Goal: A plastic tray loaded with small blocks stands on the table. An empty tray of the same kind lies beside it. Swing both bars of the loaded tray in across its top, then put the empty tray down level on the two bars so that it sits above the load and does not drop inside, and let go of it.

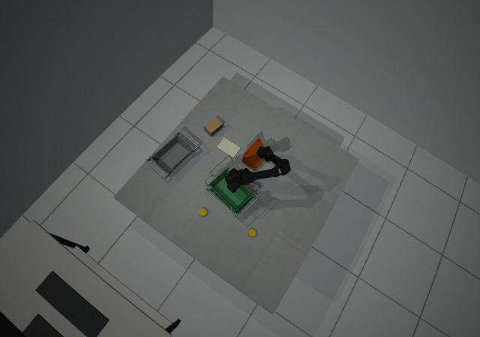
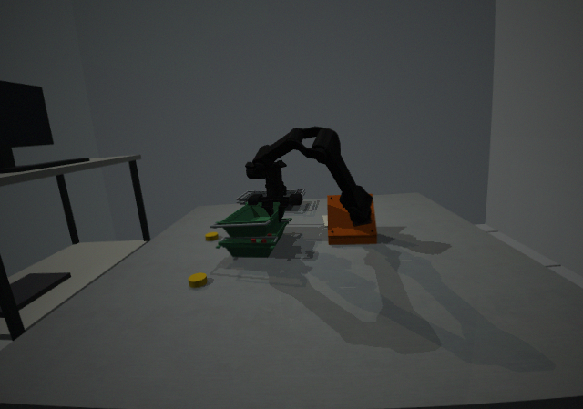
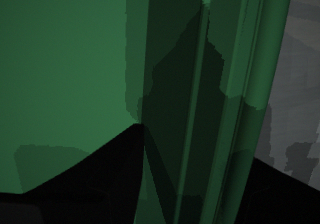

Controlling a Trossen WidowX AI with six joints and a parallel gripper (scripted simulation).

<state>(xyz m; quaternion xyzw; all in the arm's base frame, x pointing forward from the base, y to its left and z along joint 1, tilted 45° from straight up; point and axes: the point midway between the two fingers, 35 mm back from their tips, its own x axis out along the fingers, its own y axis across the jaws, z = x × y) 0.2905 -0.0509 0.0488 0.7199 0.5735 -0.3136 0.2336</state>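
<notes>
My gripper tip is now 70 mm short of the green tray, 20 mm to the left of it and 30 mm below it. The rest, counted from my gripper tip: white pad (230 mm behind, 230 mm to the right, 80 mm below); then brown box (300 mm behind, 410 mm to the right, 50 mm below).
</notes>
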